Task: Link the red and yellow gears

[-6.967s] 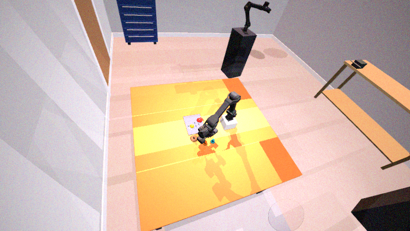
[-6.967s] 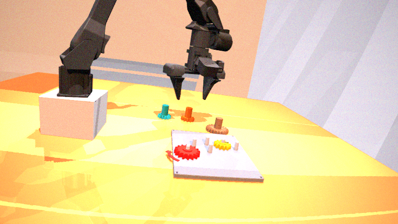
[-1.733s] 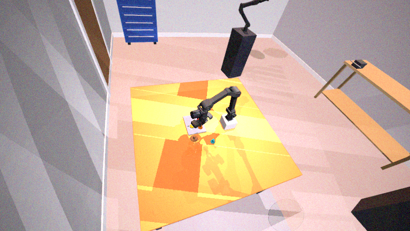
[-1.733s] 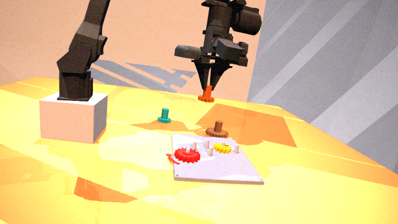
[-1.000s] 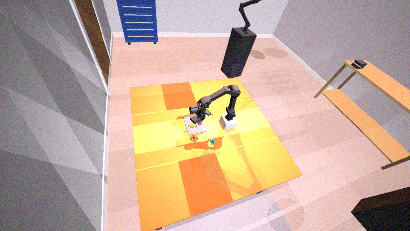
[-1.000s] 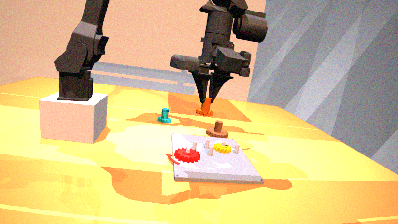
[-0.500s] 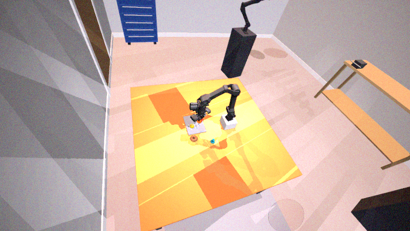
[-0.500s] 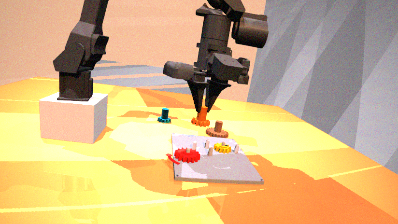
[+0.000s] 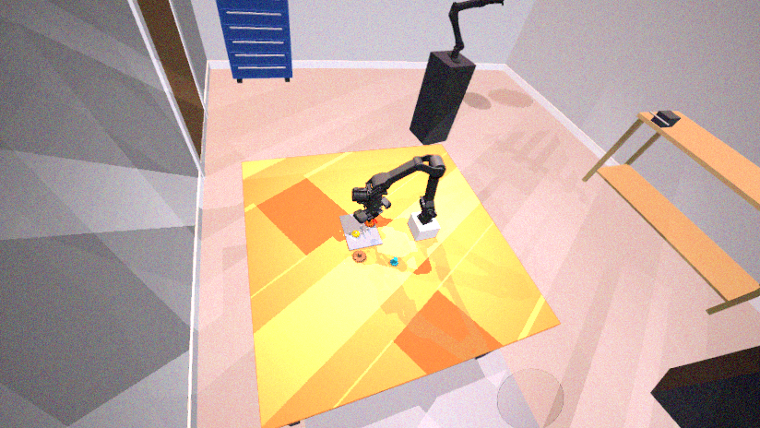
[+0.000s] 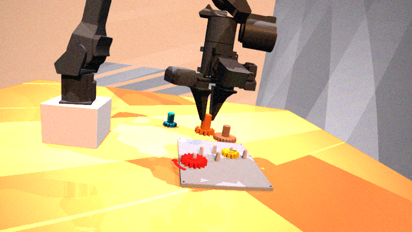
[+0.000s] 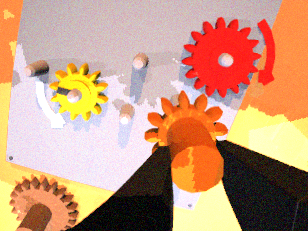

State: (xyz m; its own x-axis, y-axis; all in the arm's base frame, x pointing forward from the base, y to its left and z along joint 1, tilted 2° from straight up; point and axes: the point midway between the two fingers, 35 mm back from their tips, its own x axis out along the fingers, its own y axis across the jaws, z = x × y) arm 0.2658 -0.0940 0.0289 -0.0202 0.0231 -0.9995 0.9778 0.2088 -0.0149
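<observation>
Now: gripper tip 70 mm above the red gear, 30 mm to the left of it and 30 mm past it. From my gripper tip the other things lie so: orange gear 10 mm below; then yellow gear 70 mm below, 70 mm ahead; then red arrow 80 mm below, 60 mm behind, 40 mm to the right.
</observation>
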